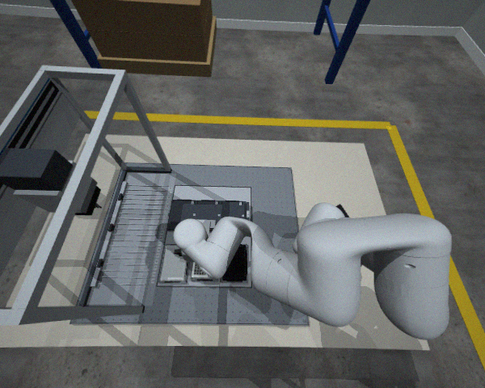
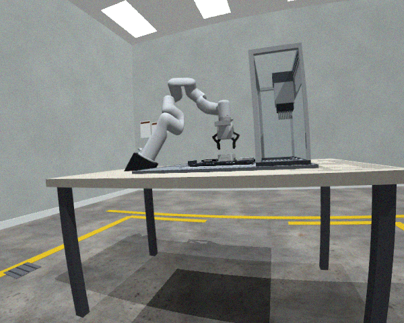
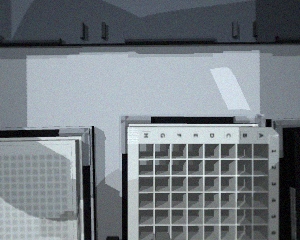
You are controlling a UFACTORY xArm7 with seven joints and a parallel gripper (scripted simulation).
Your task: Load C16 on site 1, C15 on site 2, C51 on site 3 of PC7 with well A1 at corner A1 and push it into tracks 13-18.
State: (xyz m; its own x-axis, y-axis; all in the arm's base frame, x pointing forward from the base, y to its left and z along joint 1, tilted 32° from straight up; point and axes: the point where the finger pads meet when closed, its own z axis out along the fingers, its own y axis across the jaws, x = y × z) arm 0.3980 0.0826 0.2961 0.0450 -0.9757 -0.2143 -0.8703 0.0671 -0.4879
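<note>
Now: hand 60 mm above the white 384-well plate C16. Round my hand: black 96-well plate C15: 110 mm behind, 70 mm below; then nest S2: 90 mm below; then small white corner mark: 40 mm behind, 70 mm to the right, 80 mm below.
</note>
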